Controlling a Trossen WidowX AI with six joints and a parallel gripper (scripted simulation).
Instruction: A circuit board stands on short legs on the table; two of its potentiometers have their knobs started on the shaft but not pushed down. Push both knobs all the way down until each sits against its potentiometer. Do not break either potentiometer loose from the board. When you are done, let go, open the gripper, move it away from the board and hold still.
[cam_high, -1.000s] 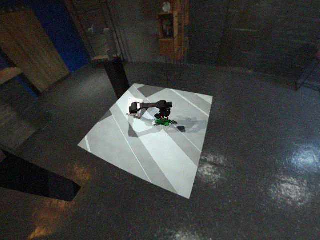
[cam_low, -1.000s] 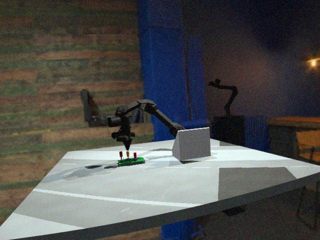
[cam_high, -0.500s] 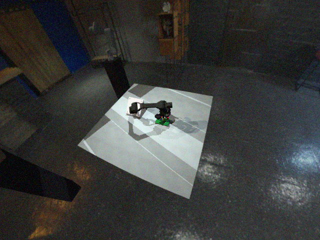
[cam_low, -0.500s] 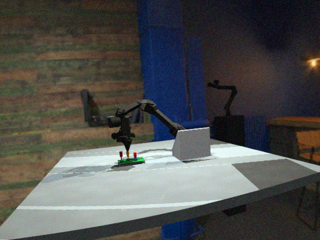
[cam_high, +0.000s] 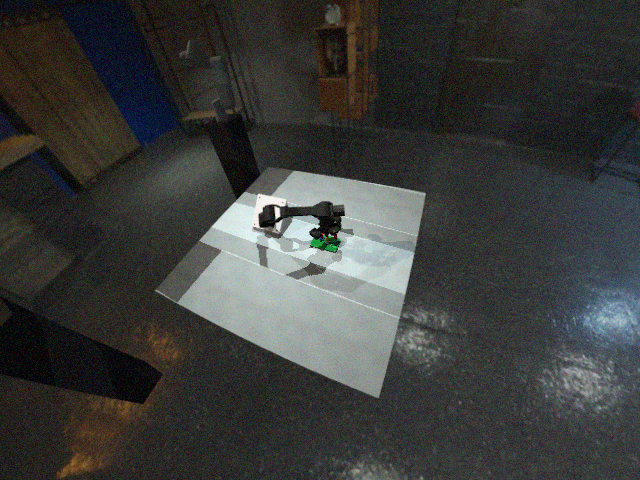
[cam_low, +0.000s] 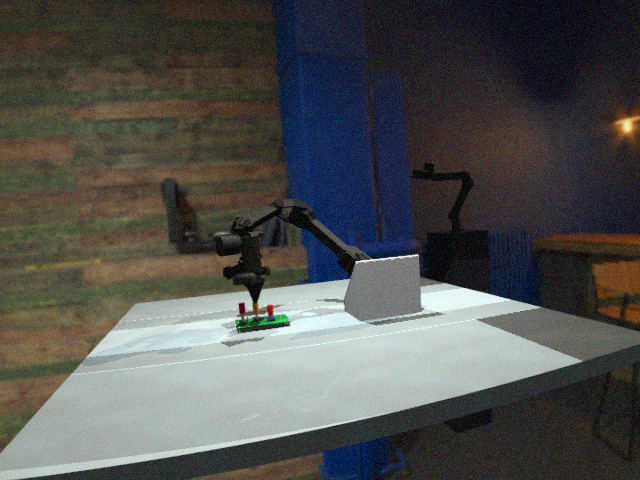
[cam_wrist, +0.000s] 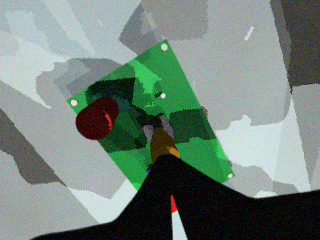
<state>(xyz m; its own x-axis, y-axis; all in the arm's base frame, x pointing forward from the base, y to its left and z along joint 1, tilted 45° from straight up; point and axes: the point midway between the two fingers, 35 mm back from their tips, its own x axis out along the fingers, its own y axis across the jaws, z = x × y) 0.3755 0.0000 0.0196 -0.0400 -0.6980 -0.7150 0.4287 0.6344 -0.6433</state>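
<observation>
The yellow knob is 2 cm below my gripper tip. The rest, counted from my gripper tip: red knob: 4 cm behind, 2 cm to the left, 3 cm below.
</observation>
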